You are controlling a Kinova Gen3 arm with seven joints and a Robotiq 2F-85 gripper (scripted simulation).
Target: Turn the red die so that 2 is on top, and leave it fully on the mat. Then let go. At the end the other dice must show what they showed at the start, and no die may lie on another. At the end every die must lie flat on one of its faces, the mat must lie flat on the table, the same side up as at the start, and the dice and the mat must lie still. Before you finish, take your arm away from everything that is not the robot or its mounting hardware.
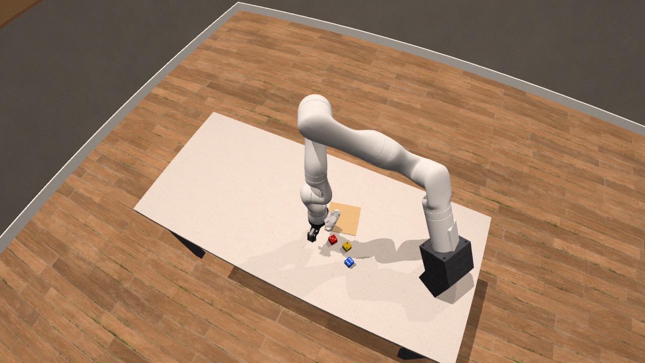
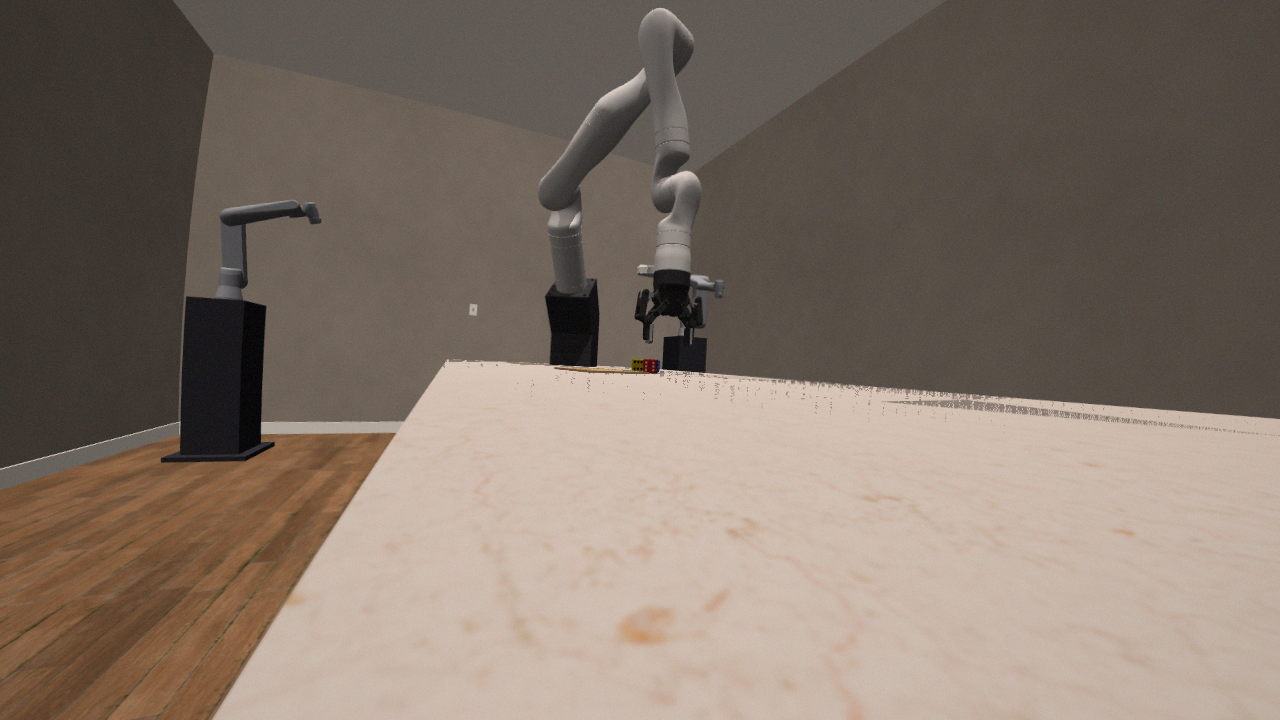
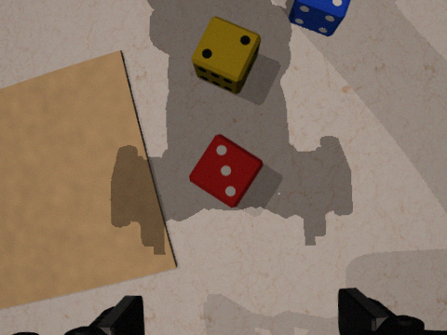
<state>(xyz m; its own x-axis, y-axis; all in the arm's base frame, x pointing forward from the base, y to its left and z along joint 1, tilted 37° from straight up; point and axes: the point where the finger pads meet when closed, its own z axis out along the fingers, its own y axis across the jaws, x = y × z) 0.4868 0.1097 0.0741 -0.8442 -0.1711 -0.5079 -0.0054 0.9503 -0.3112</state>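
Right now my hand is 6 cm past the red die, 1 cm to the left of it and 5 cm above it. From my hand the other things lie so: blue die (17 cm behind, 6 cm to the left, 5 cm below); yellow die (13 cm behind, 5 cm below); tan mat (6 cm behind, 12 cm to the right, 6 cm below).
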